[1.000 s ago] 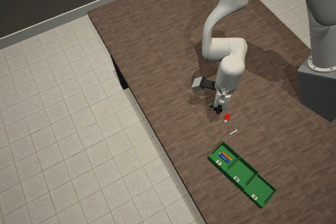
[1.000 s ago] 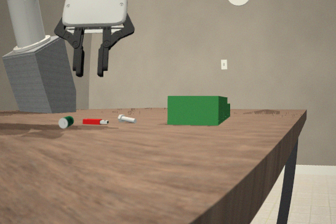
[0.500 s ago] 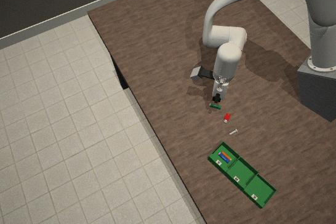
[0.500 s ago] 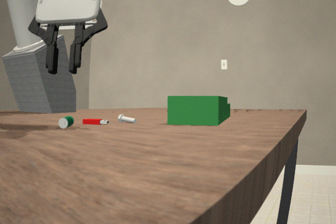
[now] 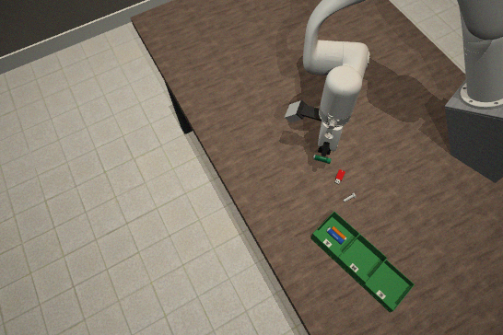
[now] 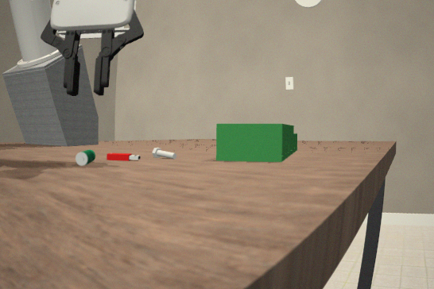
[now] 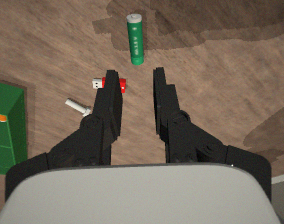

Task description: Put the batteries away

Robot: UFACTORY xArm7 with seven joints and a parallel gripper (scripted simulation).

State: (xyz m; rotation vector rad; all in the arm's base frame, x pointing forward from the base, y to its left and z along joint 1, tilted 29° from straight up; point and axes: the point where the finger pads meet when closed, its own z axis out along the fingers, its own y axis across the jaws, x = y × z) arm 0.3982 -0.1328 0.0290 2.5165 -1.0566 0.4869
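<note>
The green battery lies 9 cm below my hand. Round my hand: white bolt: 14 cm to the left, 9 cm below; orange battery: 9 cm ahead, 20 cm to the left, 8 cm below; red usb stick: 1 cm behind, 7 cm to the left, 9 cm below.
</note>
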